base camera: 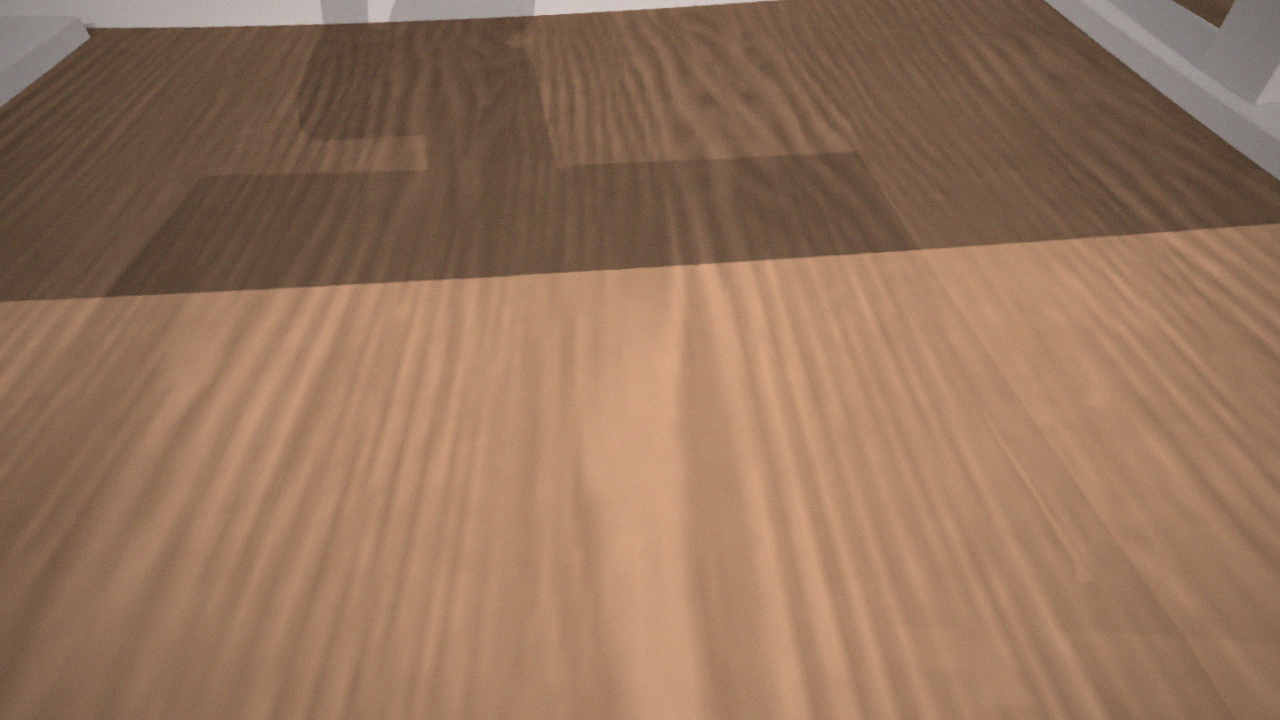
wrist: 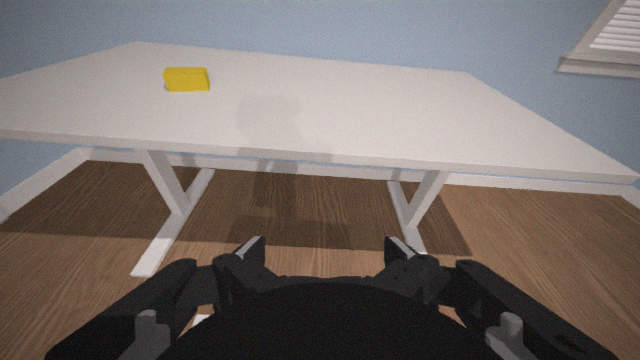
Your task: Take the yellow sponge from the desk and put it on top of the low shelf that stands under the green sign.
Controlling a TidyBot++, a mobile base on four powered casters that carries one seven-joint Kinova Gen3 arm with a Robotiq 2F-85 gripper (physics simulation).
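Places are measured from the arm's base along level axes (x ahead, y left, z up), in centimetres.
Pixels of known places: gripper, between the fingertips: point(wrist: 324, 249).
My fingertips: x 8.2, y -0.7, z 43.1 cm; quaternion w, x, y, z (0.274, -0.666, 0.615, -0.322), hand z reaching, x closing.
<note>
Behind a point stands the place of what it marks.
The yellow sponge point(wrist: 187, 79) @(x 60.1, y 37.7, z 35.5 cm) lies on the white desk point(wrist: 380, 115) @(x 56.4, y -15.7, z 32.3 cm), on the left part of its top in the wrist view. My gripper point(wrist: 324, 249) @(x 8.2, y -0.7, z 43.1 cm) is open, with nothing between its fingers. It is in front of the desk, apart from it, and the sponge is beyond it and to the left. The low shelf and the green sign do not show in either view.
The desk's white legs stand on the wooden floor point(base camera: 626, 447) @(x 38.9, y 2.1, z -39.7 cm) point(wrist: 550, 280) @(x 50.7, y -117.2, z -39.7 cm), with a left foot point(wrist: 159, 243) reaching forward. A blue wall point(wrist: 310, 30) @(x 113.6, y 8.7, z 42.6 cm) stands behind the desk. A window point(wrist: 615, 40) @(x 118.0, y -125.2, z 49.2 cm) is at the upper right. White edges border the floor in the base view.
</note>
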